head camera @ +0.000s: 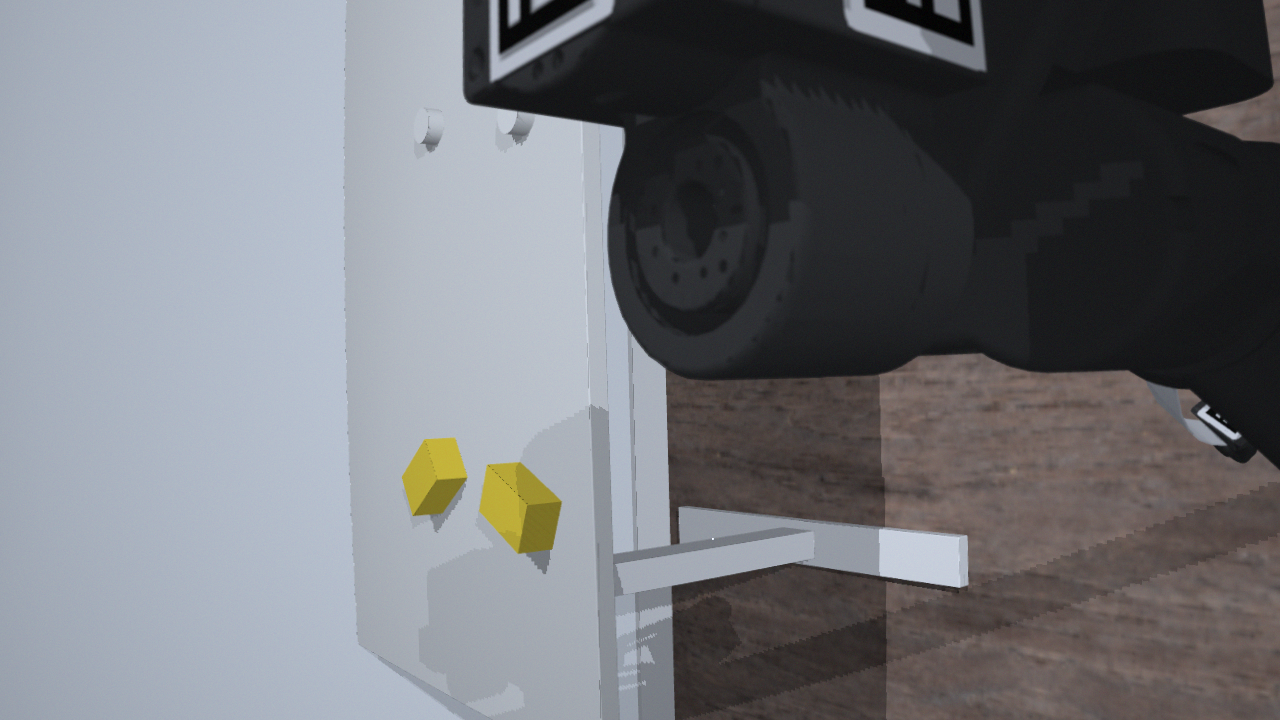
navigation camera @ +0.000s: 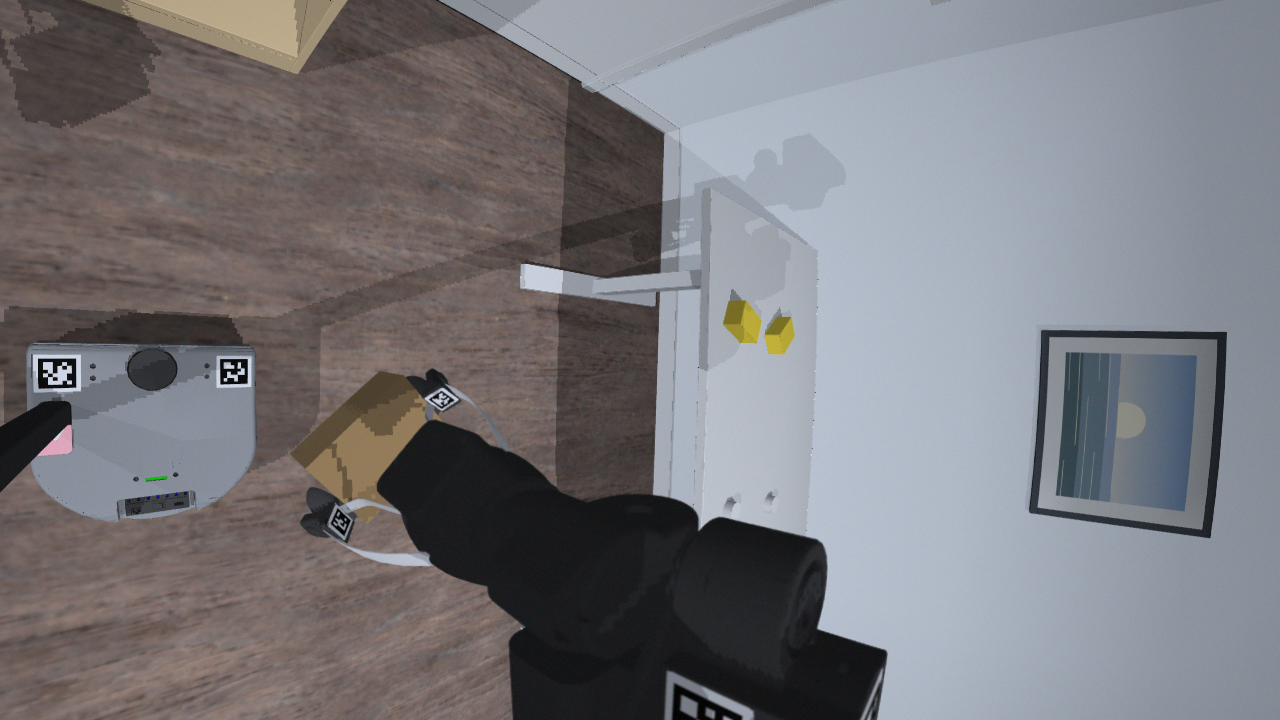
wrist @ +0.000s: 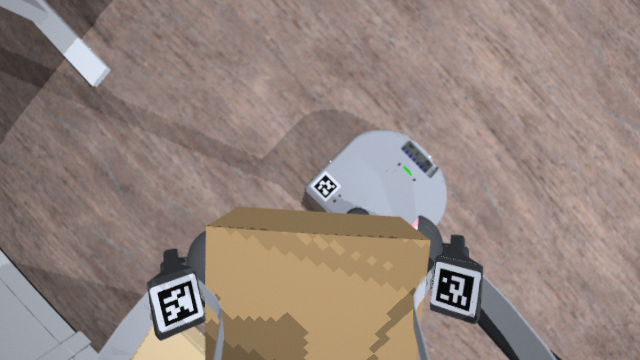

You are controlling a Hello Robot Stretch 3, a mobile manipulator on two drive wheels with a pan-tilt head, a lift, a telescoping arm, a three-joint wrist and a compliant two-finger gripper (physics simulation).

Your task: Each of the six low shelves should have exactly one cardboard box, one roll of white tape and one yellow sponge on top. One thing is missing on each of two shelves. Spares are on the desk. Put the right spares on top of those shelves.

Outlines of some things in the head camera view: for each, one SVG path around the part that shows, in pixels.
My gripper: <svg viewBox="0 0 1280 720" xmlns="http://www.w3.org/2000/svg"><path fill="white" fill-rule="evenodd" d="M1128 370L1146 380L1147 386L1157 403L1199 441L1213 445L1224 456L1230 457L1239 463L1248 462L1258 450L1280 470L1280 295L1265 305L1255 323L1237 342L1214 357L1194 365L1178 368ZM1178 389L1190 389L1201 399L1191 409L1191 412L1200 420L1185 419L1183 417ZM1242 140L1280 165L1280 143Z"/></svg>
A white tape roll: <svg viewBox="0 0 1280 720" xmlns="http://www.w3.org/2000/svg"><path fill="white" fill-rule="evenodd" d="M498 109L497 122L503 134L525 136L530 132L535 120L535 114Z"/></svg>
